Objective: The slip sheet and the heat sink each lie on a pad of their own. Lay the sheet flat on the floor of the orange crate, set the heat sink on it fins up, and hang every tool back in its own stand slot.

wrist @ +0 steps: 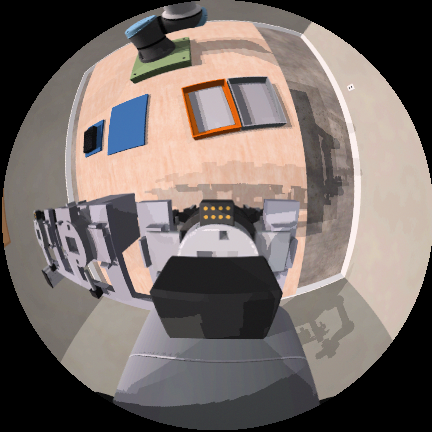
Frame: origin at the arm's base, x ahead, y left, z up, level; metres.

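Seen in the pictures: arm's base at its link origin: [156, 51].
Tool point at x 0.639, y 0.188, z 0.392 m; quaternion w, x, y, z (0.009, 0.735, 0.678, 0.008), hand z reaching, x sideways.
Note:
Offsets run from my tool point to a thing's top centre. "spot": to the spot under its first point. Level surfaces: height alone.
The orange crate [234, 106] stands beyond the tool stand; its floor shows pale grey, and I cannot tell whether the slip sheet lies there. The large blue pad {spot: dx -0.286, dy -0.286, dz -0.416 m} [128, 125] shows a plain blue top, with no sheet distinguishable on it. The black heat sink {dx -0.303, dy -0.490, dz -0.386 m} [90, 139] sits on the small blue pad {spot: dx -0.287, dy -0.434, dz -0.419 m} [100, 138], its ribbed side up. The wrist end is at a stand slot, between two grey slot cheeks [156, 216] [281, 216]. A black contact block [216, 212] with gold pins and black tool parts show there. The fingers are hidden, and whether the tool is coupled cannot be told.
A grey crate {spot: dx -0.284, dy +0.205, dz -0.383 m} [280, 102] stands against the right side of the orange crate. Another part of the stand [123, 220], with tool parts hanging, is close on the left. The arm's green base plate [162, 66] is at the far side of the wooden table {dz -0.426 m} [170, 150].

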